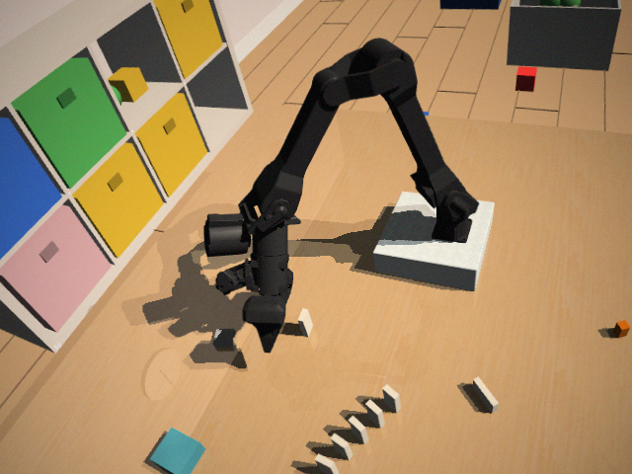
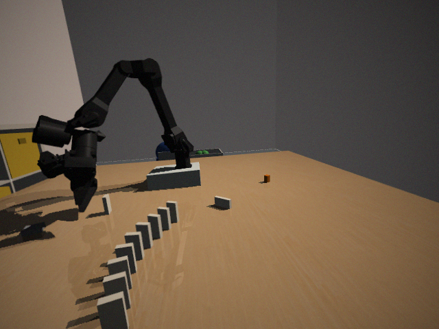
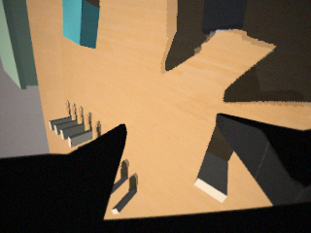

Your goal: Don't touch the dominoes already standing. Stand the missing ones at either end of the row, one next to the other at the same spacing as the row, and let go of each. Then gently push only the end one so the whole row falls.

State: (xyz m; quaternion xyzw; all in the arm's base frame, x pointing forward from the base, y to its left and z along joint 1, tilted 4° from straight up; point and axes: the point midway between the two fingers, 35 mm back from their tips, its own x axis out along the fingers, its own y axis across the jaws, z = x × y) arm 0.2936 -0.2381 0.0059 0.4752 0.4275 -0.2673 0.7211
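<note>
My gripper tip is 11 cm to the left of the flat grey block and 4 cm above it. From my gripper tip the other things lie so: teal cube: 22 cm ahead, 7 cm to the right, 3 cm below; orange cube: 54 cm to the left, 19 cm behind, 3 cm below.
</note>
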